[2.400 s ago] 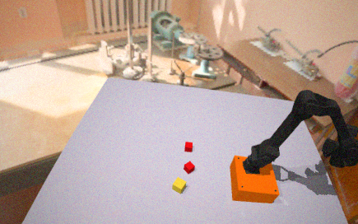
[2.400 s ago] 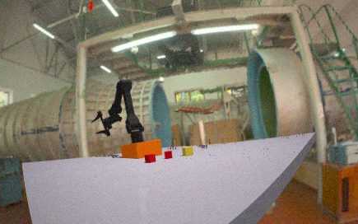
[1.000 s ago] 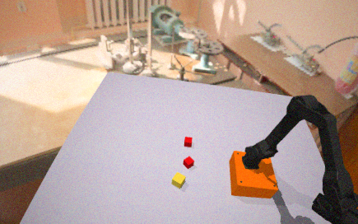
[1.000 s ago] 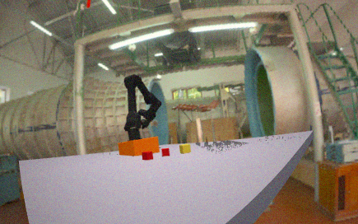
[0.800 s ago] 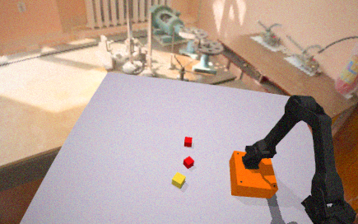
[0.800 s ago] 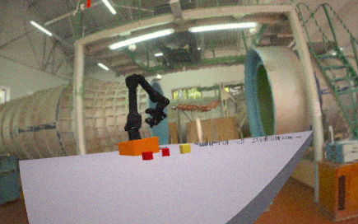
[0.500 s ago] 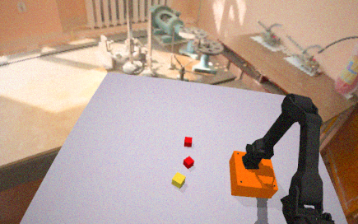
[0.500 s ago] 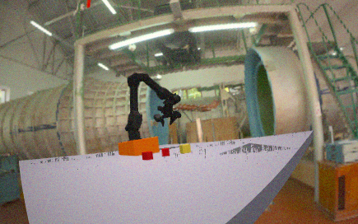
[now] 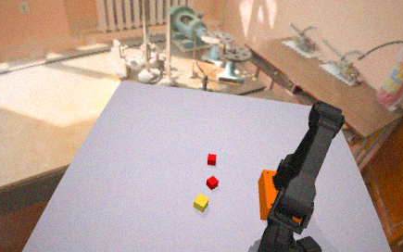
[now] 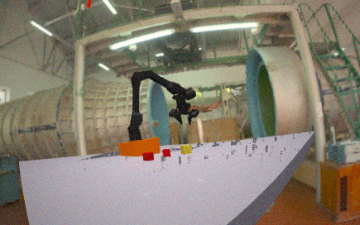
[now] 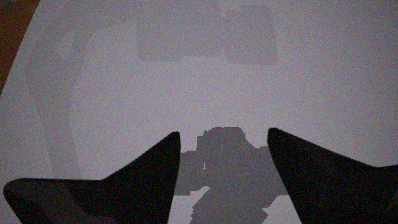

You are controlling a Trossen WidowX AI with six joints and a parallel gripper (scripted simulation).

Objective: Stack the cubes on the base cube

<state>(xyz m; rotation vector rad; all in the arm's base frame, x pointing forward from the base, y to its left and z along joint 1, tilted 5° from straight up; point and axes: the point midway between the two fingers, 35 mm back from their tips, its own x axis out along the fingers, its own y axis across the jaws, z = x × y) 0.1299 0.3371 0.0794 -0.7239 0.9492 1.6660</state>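
Now: the yellow base cube 310 mm to the right of my gripper tip, 180 mm ahead of it and 130 mm below it.
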